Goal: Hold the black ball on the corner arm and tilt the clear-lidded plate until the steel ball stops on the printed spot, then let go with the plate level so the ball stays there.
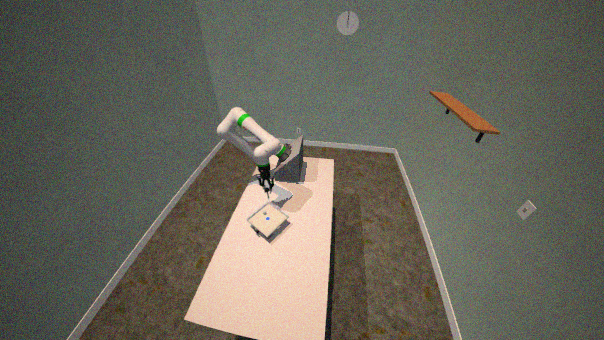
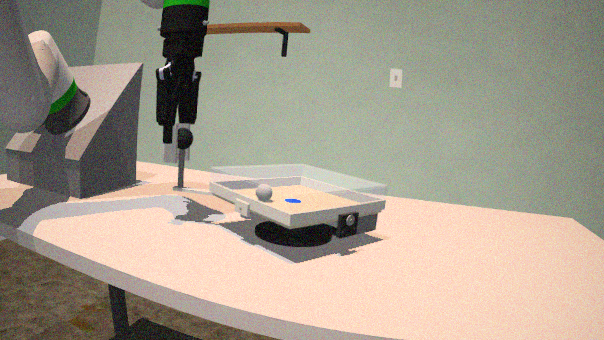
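Observation:
My gripper (image 2: pixel 178 139) (image 1: pixel 266 191) points straight down and is shut on the black ball (image 2: pixel 184 137) that tops a thin upright post at the plate's corner arm. The square plate (image 2: pixel 312 215) (image 1: pixel 276 226) with a pale wooden floor, white rim and clear lid sits on a round black base and tilts slightly. The steel ball (image 2: pixel 263 192) (image 1: pixel 264 212) rests on the floor a little to the left of the blue printed spot (image 2: pixel 292 200) (image 1: pixel 267 218), apart from it.
The plate stands on a long pale table (image 2: pixel 422 270) (image 1: pixel 261 287). The grey wedge-shaped robot pedestal (image 2: pixel 101 127) (image 1: pixel 291 166) stands at the table's far end. A wooden wall shelf (image 1: pixel 464 113) (image 2: pixel 257 27) hangs well away.

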